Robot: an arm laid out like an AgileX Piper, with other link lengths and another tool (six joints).
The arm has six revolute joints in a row. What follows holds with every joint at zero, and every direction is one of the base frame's.
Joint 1 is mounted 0.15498 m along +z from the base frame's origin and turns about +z.
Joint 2 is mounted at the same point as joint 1 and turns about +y.
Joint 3 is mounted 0.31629 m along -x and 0.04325 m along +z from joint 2 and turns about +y.
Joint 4 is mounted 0.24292 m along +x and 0.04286 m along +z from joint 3 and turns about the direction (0.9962, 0, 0.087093).
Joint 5 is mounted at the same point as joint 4 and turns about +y.
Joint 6 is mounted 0.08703 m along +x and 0.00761 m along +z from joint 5 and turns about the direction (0.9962, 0, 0.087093).
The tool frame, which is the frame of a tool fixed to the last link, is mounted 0.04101 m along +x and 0.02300 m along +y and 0.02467 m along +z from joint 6; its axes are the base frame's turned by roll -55.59, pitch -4.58 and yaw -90.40 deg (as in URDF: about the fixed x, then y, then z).
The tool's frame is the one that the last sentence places.
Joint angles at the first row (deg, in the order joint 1, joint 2, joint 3, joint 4, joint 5, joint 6):
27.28 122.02 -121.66 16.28 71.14 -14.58
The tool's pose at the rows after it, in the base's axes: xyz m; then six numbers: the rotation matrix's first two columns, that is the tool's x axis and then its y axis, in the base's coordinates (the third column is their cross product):
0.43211, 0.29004, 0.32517, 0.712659, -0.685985, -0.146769, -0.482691, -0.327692, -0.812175
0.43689, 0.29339, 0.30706, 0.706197, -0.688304, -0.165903, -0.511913, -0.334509, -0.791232
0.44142, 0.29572, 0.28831, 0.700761, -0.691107, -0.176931, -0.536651, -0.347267, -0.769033
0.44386, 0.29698, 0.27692, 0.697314, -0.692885, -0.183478, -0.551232, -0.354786, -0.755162
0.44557, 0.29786, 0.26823, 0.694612, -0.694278, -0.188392, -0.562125, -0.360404, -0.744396
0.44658, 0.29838, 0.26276, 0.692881, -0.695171, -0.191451, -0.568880, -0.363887, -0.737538
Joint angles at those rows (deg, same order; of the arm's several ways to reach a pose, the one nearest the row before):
27.28 123.69 -121.66 16.28 71.17 -14.58
27.28 125.74 -121.66 16.72 71.17 -14.49
27.28 127.78 -121.66 16.72 71.17 -14.49
27.28 129.02 -121.66 16.72 71.17 -14.49
27.28 129.95 -121.66 16.72 71.17 -14.49
27.28 130.54 -121.66 16.72 71.17 -14.49

